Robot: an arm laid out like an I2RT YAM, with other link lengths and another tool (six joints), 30 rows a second.
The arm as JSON. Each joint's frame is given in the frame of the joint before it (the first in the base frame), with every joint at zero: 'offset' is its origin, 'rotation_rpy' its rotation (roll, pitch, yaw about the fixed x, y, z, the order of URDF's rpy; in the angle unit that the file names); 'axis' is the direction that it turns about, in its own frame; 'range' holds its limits. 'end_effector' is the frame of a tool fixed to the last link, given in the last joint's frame.
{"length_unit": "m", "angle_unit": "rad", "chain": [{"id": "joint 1", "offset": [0.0, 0.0, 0.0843], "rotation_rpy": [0.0, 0.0, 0.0], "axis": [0.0, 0.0, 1.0], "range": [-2.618, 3.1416]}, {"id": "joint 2", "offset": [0.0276, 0.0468, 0.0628], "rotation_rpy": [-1.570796, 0.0, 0.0], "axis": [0.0, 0.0, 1.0], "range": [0.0, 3.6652]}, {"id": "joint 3", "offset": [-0.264, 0.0, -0.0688], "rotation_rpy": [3.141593, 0.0, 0.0], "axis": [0.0, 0.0, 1.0], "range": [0.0, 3.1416]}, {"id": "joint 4", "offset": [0.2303, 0.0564, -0.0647], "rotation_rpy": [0.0, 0.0, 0.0], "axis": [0.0, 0.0, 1.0], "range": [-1.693, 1.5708]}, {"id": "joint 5", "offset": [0.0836, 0.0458, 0.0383], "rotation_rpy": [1.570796, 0.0, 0.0], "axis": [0.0, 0.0, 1.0], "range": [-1.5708, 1.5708]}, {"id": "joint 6", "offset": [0.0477, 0.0, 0.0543], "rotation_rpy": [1.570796, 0.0, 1.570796], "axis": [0.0, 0.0, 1.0], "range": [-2.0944, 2.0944]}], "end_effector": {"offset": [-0.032, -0.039, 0.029], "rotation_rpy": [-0.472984, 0.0, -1.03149]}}
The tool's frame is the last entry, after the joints.
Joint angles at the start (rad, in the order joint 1, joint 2, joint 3, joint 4, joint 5, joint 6):
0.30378 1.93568 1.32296 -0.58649 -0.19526 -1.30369
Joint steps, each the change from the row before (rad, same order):
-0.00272 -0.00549 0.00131 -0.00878 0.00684 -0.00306
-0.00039 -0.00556 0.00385 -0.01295 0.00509 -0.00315
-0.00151 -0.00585 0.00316 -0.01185 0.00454 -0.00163
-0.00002 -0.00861 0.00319 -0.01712 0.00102 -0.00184
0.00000 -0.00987 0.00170 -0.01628 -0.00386 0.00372
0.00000 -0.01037 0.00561 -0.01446 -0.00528 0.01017
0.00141 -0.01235 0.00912 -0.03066 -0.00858 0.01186
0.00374 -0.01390 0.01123 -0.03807 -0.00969 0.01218
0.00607 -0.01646 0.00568 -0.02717 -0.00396 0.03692
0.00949 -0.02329 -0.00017 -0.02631 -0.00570 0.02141
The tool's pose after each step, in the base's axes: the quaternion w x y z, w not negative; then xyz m. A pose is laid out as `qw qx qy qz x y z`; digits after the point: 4 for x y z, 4 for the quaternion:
0.1489 0.8214 0.4522 0.3140 0.3334 0.1705 0.1587
0.1512 0.8210 0.4536 0.3122 0.3325 0.1696 0.1609
0.1534 0.8211 0.4538 0.3104 0.3318 0.1685 0.1630
0.1535 0.8212 0.4551 0.3081 0.3298 0.1678 0.1662
0.1510 0.8229 0.4543 0.3059 0.3276 0.1674 0.1698
0.1483 0.8257 0.4502 0.3060 0.3266 0.1677 0.1748
0.1427 0.8299 0.4473 0.3013 0.3236 0.1681 0.1812
0.1359 0.8342 0.4456 0.2951 0.3193 0.1691 0.1885
0.1315 0.8433 0.4339 0.2887 0.3160 0.1713 0.1956
0.1265 0.8473 0.4297 0.2854 0.3100 0.1736 0.2032

